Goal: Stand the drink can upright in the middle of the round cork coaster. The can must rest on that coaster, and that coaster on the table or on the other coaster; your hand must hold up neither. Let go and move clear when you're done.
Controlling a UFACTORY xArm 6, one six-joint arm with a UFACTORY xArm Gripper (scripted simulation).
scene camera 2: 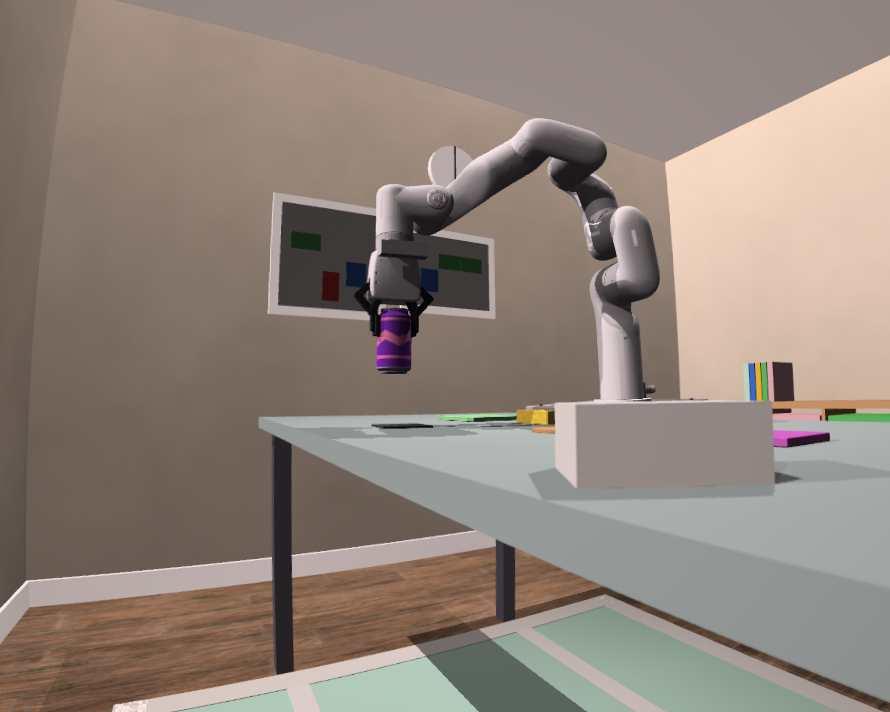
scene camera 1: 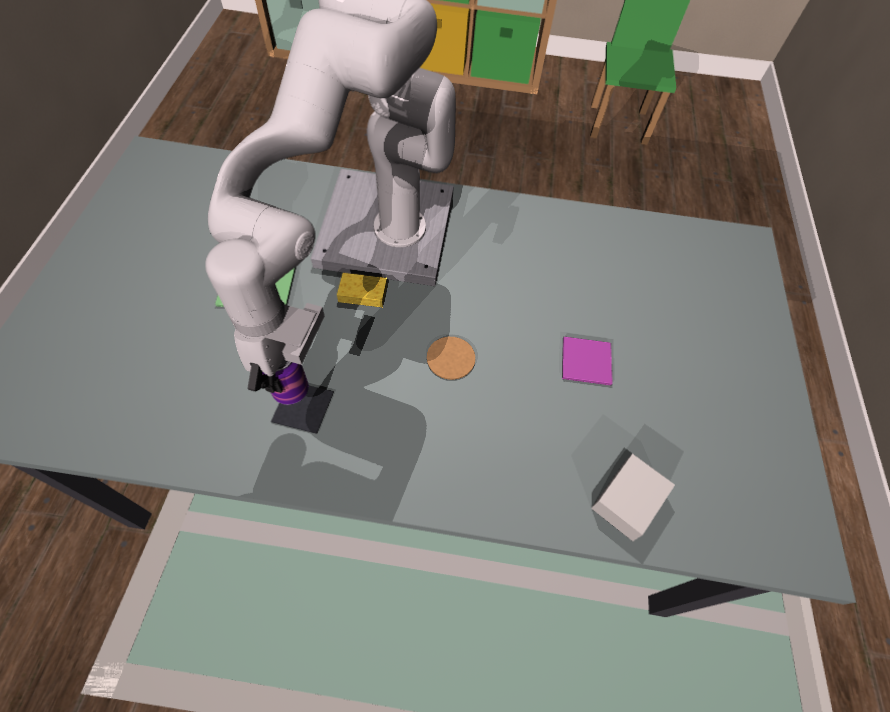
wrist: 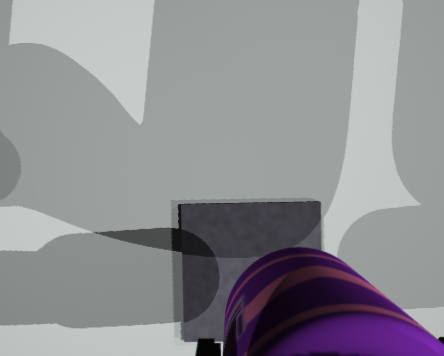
Scene:
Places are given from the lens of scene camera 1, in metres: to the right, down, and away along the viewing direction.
purple drink can [scene camera 1: 292, 377]: -0.26, 0.04, 0.92
white box [scene camera 1: 631, 500]: 0.34, 0.26, 0.99
magenta square coaster [scene camera 1: 584, 360]: 0.30, 0.01, 1.18
round cork coaster [scene camera 1: 451, 358]: 0.01, 0.01, 1.18
black square coaster [scene camera 1: 307, 415]: -0.28, 0.12, 1.09
The marked spots on the white box and the magenta square coaster are 0.32 m apart.

